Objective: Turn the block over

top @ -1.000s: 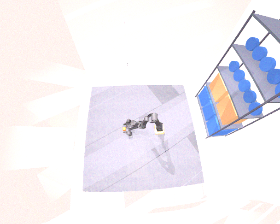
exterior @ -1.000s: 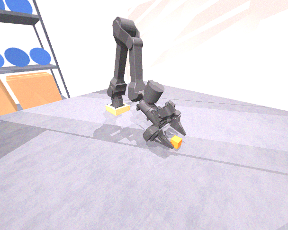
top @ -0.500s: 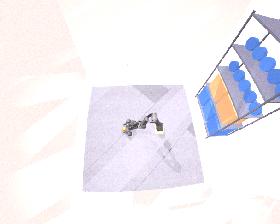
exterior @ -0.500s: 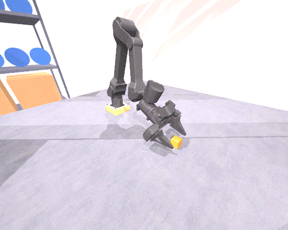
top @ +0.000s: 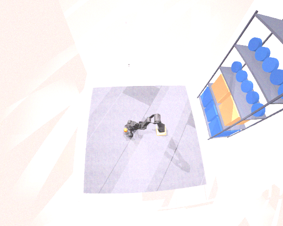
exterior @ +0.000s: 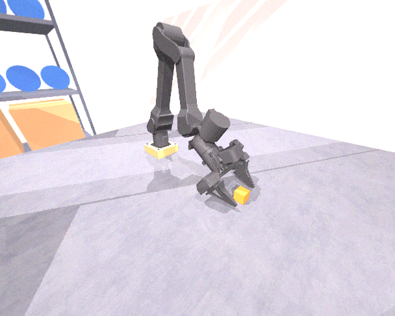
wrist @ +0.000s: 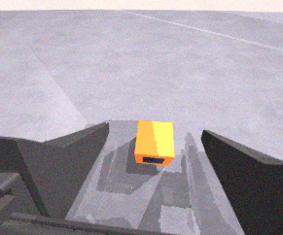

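Right now the orange block is 2 cm behind my gripper tip.
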